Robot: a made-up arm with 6 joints. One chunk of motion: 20 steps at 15 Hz.
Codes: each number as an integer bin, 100 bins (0 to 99) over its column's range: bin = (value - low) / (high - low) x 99, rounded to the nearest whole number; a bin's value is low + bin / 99 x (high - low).
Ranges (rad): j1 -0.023..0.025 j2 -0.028..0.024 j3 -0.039..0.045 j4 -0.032..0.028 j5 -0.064..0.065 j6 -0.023..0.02
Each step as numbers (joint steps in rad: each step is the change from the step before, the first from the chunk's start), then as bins.
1 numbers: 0.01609 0.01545 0.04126 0.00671 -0.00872 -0.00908
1 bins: 81 83 95 64 42 32
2 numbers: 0.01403 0.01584 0.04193 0.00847 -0.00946 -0.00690
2 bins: 76 83 95 67 42 37
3 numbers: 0.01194 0.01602 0.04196 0.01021 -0.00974 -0.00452
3 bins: 72 84 95 70 42 43
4 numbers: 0.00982 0.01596 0.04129 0.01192 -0.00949 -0.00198
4 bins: 68 84 95 72 42 48
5 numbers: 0.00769 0.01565 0.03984 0.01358 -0.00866 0.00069
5 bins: 63 83 93 75 42 55
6 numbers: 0.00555 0.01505 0.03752 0.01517 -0.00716 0.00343
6 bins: 59 82 90 78 44 61
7 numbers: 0.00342 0.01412 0.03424 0.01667 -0.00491 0.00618
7 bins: 54 80 86 80 45 67
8 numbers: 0.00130 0.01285 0.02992 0.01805 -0.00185 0.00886
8 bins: 50 78 81 83 48 73
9 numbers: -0.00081 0.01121 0.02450 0.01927 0.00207 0.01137
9 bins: 46 75 75 85 51 79
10 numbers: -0.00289 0.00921 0.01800 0.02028 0.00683 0.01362
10 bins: 41 71 67 86 54 84
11 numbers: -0.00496 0.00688 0.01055 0.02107 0.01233 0.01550
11 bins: 37 66 58 88 59 89
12 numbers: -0.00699 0.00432 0.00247 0.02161 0.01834 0.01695
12 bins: 33 62 49 88 63 92
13 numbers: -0.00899 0.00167 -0.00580 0.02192 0.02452 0.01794
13 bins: 29 56 39 89 68 94
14 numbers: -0.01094 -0.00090 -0.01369 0.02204 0.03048 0.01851
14 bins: 25 52 30 89 73 96
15 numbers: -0.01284 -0.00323 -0.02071 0.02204 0.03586 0.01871
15 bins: 21 47 22 89 77 96
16 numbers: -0.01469 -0.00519 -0.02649 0.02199 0.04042 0.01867
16 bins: 17 43 15 89 80 96
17 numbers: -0.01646 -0.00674 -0.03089 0.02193 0.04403 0.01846
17 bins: 13 40 10 89 83 95
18 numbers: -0.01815 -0.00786 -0.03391 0.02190 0.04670 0.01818
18 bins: 10 38 6 89 85 95
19 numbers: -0.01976 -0.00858 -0.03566 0.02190 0.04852 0.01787
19 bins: 7 37 4 89 86 94
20 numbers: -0.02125 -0.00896 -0.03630 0.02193 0.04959 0.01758
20 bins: 4 36 3 89 87 93
